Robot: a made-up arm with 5 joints.
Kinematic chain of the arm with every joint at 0, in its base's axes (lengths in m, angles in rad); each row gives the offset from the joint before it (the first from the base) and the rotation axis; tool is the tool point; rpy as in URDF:
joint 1: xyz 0 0 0.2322 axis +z
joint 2: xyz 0 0 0 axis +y
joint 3: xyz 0.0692 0 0.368 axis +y
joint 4: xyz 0.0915 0 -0.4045 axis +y
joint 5: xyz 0.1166 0 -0.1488 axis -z
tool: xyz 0 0 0 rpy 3.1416 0 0
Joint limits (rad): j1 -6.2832..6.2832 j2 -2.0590..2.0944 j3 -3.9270..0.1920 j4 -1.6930..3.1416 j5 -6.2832..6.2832
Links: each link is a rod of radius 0.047 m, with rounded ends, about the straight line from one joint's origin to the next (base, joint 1, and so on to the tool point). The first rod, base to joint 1, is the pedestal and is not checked.
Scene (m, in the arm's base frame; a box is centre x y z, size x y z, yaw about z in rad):
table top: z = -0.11
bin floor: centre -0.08 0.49 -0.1 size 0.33 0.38 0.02 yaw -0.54
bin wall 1: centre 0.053 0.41 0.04 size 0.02 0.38 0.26 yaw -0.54
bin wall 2: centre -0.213 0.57 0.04 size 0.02 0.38 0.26 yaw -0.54
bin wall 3: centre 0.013 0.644 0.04 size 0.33 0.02 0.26 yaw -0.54
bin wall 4: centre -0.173 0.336 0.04 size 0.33 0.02 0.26 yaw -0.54
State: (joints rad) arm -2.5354 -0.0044 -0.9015 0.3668 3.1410
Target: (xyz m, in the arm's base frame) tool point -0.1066 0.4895 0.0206
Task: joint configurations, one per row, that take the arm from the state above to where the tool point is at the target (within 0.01 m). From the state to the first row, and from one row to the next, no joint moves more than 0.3 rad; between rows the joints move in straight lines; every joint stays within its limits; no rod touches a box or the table.
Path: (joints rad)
1: -2.8158 -0.0341 -0.8562 0.3824 3.1410
2: -3.0961 -0.0638 -0.8110 0.3980 3.1410
3: -3.3765 -0.0935 -0.7657 0.4135 3.1410
4: -3.6569 -0.1232 -0.7205 0.4291 3.1410
5: -3.9372 -0.1529 -0.6752 0.4447 3.1410
6: -4.2176 -0.1826 -0.6299 0.4603 3.1410
7: -4.4980 -0.2123 -0.5847 0.4758 3.1410
8: -4.4980 -0.0115 -0.6165 0.4628 3.1410
9: -4.4980 0.1893 -0.6484 0.4497 3.1410
10: -4.4980 0.3901 -0.6802 0.4366 3.1410

